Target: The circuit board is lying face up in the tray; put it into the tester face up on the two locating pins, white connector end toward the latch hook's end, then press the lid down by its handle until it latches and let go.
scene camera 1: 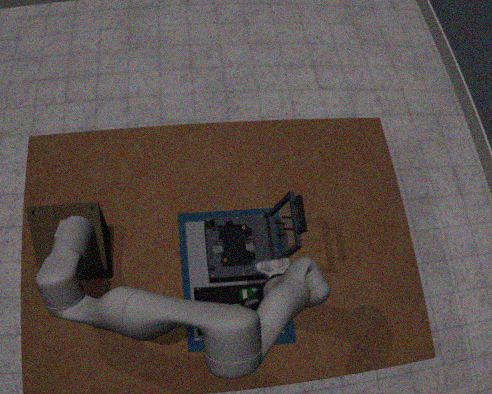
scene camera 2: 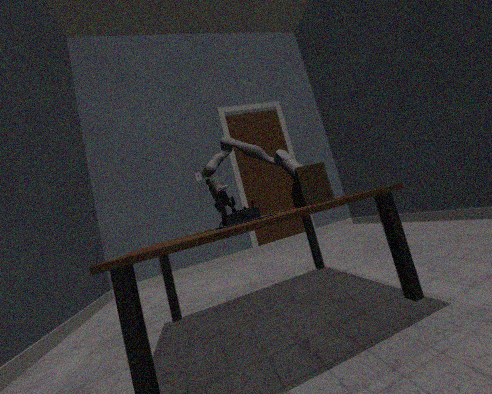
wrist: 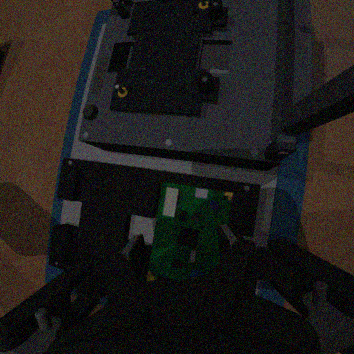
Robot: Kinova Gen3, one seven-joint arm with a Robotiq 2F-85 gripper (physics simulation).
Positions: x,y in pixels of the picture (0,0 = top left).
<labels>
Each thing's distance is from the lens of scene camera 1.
lid (scene camera 1: 285,234): 131 cm
pin plate (scene camera 1: 235,253): 139 cm
</labels>
